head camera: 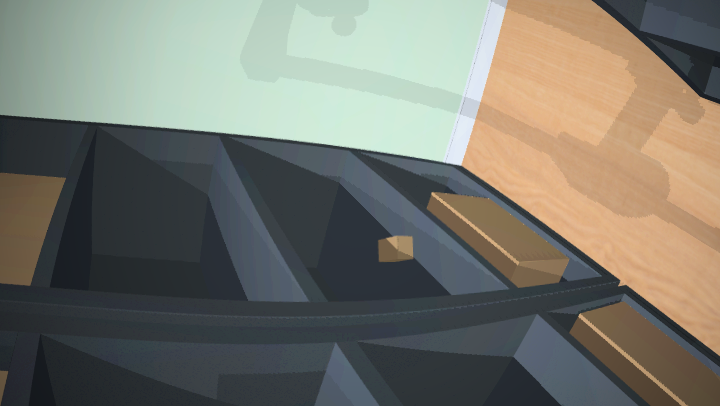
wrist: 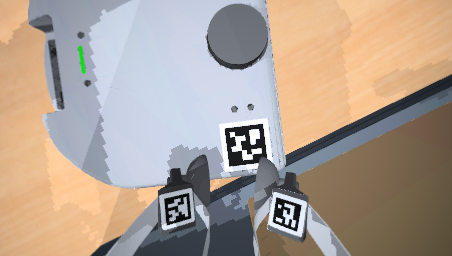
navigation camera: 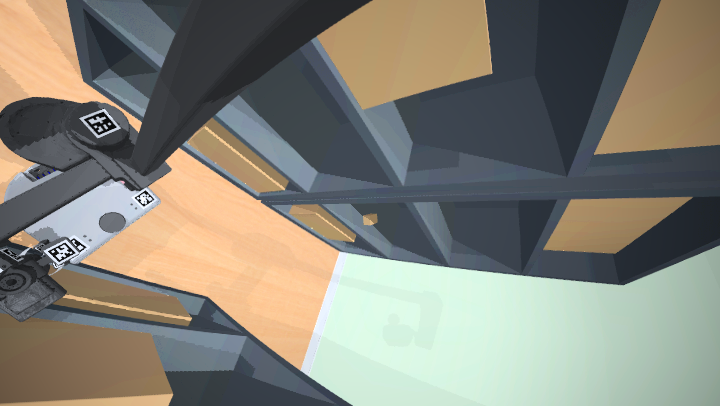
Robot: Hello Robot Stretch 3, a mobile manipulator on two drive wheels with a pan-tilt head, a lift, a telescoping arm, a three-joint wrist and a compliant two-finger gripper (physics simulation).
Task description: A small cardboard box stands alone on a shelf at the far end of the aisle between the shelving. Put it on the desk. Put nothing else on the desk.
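Frame: origin at the robot's base, x ahead, y right, z down, level; metres.
Seen in the pictures: gripper, fingertip midpoint: (wrist: pixel 232 176); robot's base at its link origin: (wrist: pixel 233 68) (navigation camera: pixel 112 219).
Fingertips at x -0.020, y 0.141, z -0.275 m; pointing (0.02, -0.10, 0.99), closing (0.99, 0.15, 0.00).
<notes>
Offsets run from my fingertips to a thing's top centre. "pt": to the spot under its first point. Level surfaces: height alone.
A small cardboard box @[dx +0.779, dy -0.983, dz -0.309 m] (head camera: pixel 395 249) (navigation camera: pixel 370 219) stands alone in a dark shelf compartment, right of centre in the head view and near the middle of the navigation view. My gripper (wrist: pixel 232 176) is open and empty in the wrist view. Its fingertips stand apart over the edge of my white base, far from the small box. In the navigation view the wrist and gripper are at the left edge, where the fingers are partly hidden. The desk does not show in these views.
Dark shelving (head camera: pixel 312 308) (navigation camera: pixel 453 193) lines one side of the aisle, with larger cardboard boxes @[pt dx +0.752, dy -0.863, dz +0.006 m] (head camera: pixel 496 229) (navigation camera: pixel 322 221) in it. More shelving (navigation camera: pixel 221 315) stands opposite, near my arm. The wooden floor @[dz +0.274 m] (head camera: pixel 529 100) (navigation camera: pixel 242 242) meets a pale green surface (head camera: pixel 151 75) (navigation camera: pixel 478 342).
</notes>
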